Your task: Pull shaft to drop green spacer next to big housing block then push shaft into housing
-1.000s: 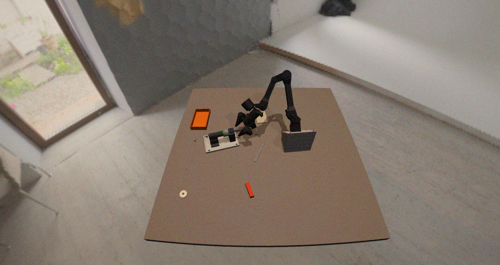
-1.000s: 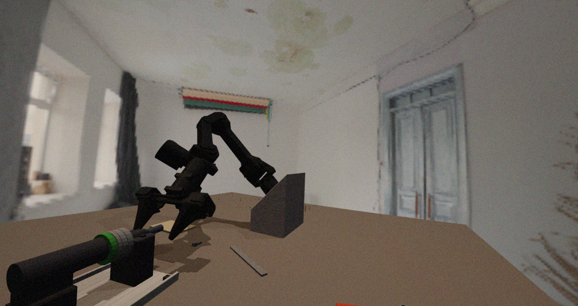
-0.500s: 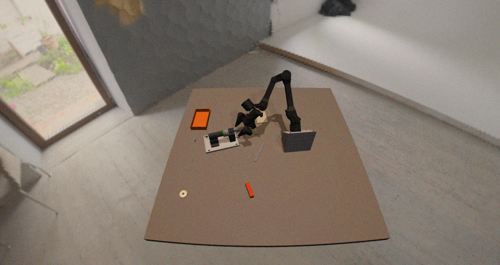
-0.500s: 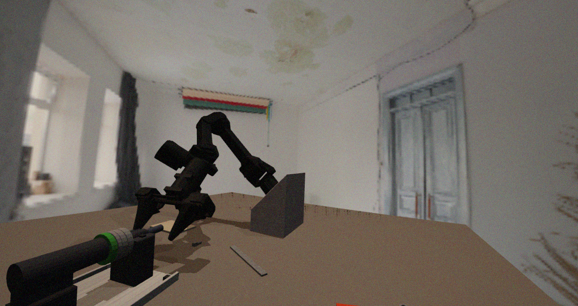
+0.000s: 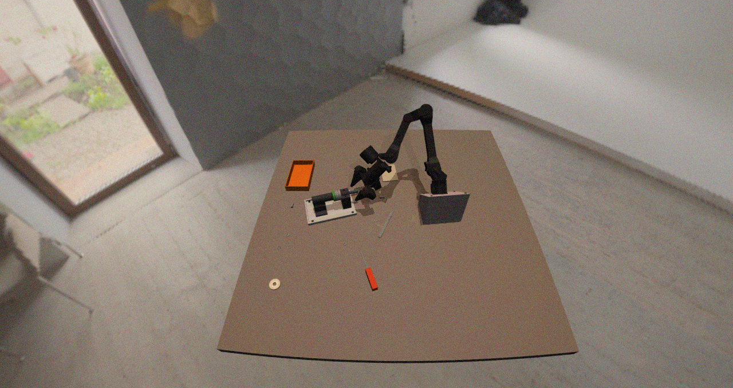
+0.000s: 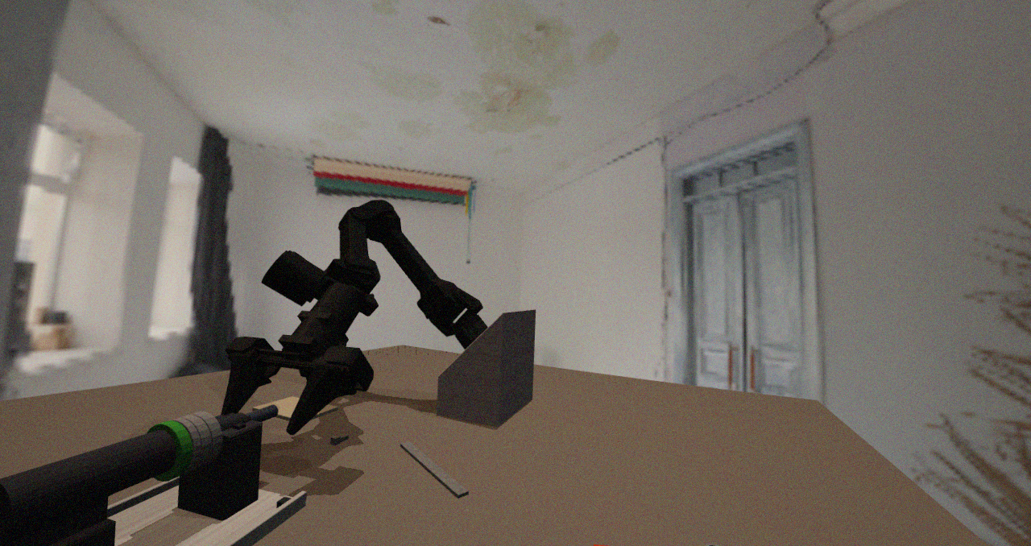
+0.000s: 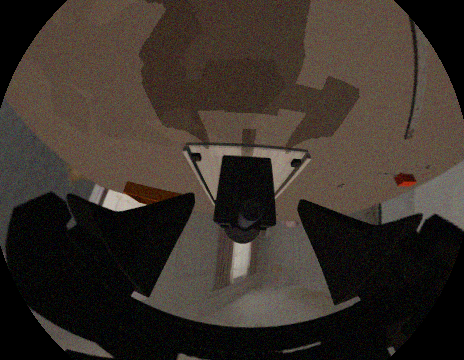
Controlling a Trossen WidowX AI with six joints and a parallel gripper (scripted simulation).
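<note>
My gripper tip is now 7 cm short of the grey spacer, 2 cm to the right of it and 1 cm below it. Round my gripper tip: beige pad (21 cm to the right, 17 cm behind, 7 cm below); then green spacer (9 cm ahead, 3 cm to the left, 1 cm above); then grey bar (16 cm behind, 12 cm to the left, 7 cm below).
</note>
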